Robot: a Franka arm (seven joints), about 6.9 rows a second.
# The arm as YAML. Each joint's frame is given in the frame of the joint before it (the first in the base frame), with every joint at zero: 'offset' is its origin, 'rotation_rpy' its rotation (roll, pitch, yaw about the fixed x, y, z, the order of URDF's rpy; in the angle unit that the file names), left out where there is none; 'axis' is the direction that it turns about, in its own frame. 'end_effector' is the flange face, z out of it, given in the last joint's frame.
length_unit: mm
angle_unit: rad
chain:
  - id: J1
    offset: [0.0, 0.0, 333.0]
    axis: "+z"
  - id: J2
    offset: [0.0, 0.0, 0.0]
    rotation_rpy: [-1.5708, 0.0, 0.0]
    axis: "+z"
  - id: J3
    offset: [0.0, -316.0, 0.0]
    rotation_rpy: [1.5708, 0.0, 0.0]
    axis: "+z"
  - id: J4
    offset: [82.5, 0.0, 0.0]
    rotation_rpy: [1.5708, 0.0, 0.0]
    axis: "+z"
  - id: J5
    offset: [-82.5, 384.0, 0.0]
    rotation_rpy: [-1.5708, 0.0, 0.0]
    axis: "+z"
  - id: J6
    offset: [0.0, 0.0, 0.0]
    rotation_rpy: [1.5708, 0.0, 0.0]
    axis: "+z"
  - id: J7
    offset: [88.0, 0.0, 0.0]
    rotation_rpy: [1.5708, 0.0, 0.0]
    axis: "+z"
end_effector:
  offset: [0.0, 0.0, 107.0]
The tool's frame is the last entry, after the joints.
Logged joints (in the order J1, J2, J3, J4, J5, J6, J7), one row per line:
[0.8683 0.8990 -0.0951 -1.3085 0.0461 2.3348 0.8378]
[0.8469 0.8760 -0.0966 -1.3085 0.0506 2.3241 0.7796]
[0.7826 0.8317 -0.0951 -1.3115 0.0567 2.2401 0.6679]
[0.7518 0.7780 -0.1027 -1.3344 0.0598 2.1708 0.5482]
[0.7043 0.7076 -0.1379 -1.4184 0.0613 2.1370 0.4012]
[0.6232 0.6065 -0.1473 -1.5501 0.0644 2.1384 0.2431]
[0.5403 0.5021 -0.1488 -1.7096 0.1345 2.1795 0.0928]
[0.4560 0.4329 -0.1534 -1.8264 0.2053 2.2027 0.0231]
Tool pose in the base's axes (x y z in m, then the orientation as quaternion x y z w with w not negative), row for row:
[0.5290 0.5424 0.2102 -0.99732 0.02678 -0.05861 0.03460]
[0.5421 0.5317 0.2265 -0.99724 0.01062 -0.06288 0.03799]
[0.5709 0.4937 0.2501 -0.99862 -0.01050 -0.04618 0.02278]
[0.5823 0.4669 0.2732 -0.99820 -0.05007 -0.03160 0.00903]
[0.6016 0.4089 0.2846 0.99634 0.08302 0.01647 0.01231]
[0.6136 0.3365 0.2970 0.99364 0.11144 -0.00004 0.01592]
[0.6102 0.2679 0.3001 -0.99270 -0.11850 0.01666 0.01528]
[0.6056 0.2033 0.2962 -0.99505 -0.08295 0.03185 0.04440]
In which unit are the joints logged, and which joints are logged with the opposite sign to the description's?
The joints are logged in radians. Opposite sign: none.
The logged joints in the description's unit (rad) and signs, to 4 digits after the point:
[0.8683 0.8990 -0.0951 -1.3085 0.0461 2.3348 0.8378]
[0.8469 0.8760 -0.0966 -1.3085 0.0506 2.3241 0.7796]
[0.7826 0.8317 -0.0951 -1.3115 0.0567 2.2401 0.6679]
[0.7518 0.7780 -0.1027 -1.3344 0.0598 2.1708 0.5482]
[0.7043 0.7076 -0.1379 -1.4184 0.0613 2.1370 0.4012]
[0.6232 0.6065 -0.1473 -1.5501 0.0644 2.1384 0.2431]
[0.5403 0.5021 -0.1488 -1.7096 0.1345 2.1795 0.0928]
[0.4560 0.4329 -0.1534 -1.8264 0.2053 2.2027 0.0231]

